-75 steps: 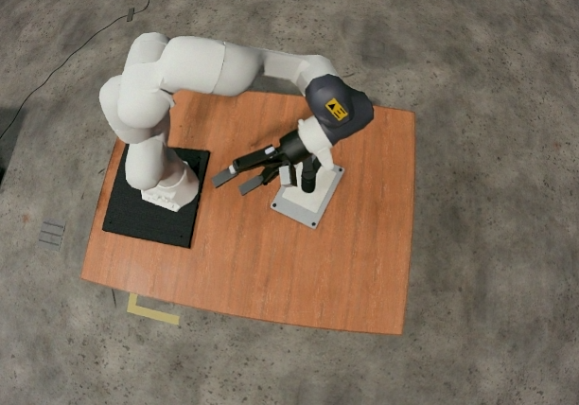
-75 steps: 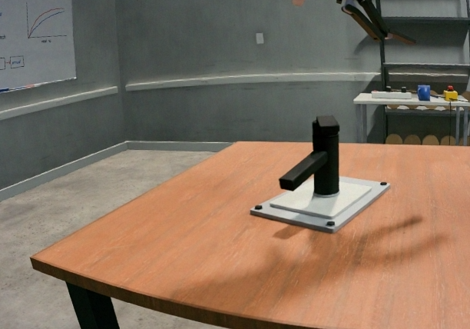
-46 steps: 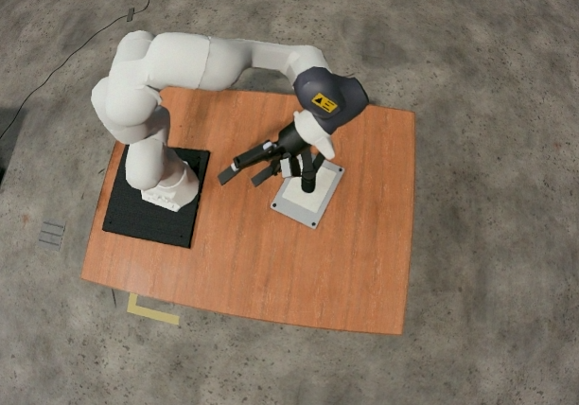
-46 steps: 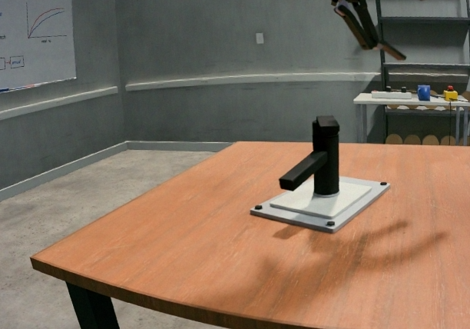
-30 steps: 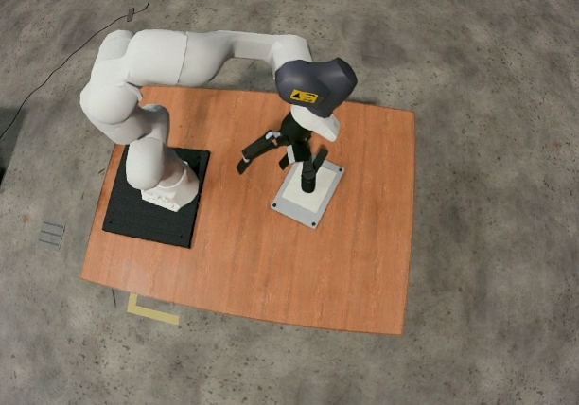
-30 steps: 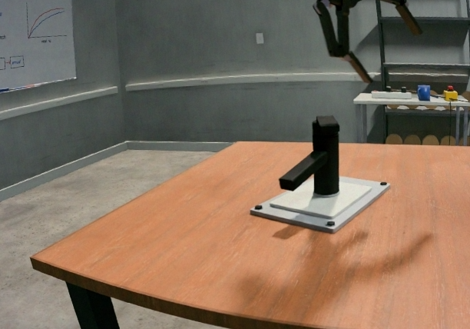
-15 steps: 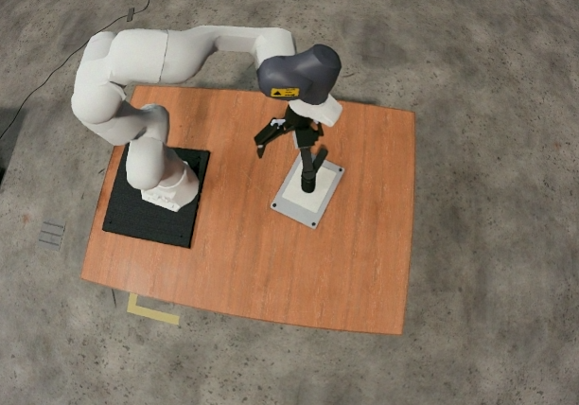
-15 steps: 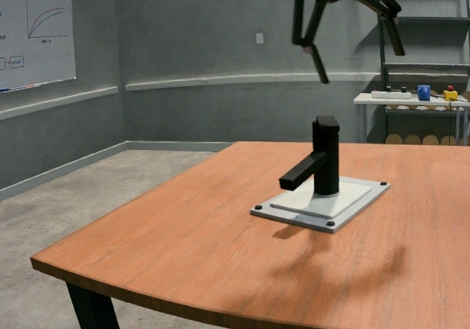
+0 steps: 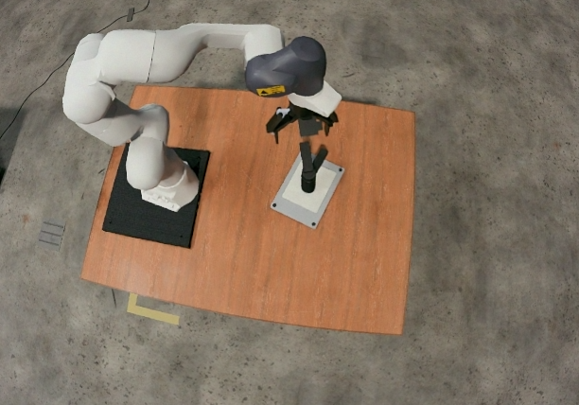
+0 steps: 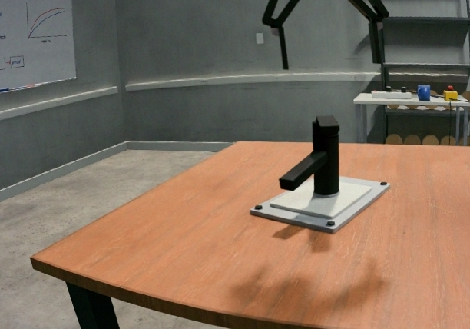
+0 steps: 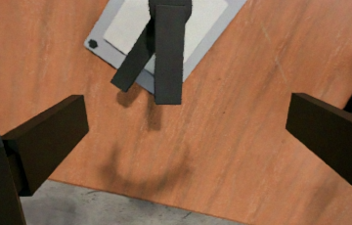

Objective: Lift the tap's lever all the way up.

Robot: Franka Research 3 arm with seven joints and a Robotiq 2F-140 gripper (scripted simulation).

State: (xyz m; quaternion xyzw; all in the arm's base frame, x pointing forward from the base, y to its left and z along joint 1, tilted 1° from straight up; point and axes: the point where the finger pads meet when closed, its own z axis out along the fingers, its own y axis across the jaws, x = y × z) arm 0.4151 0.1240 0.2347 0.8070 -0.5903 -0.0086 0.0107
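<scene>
Now: the lever 10 cm below my hand, 2 cm to the right of it and 2 cm ahead of it. Round my hand: black tap (15 cm below, 5 cm to the right, 3 cm ahead).
</scene>
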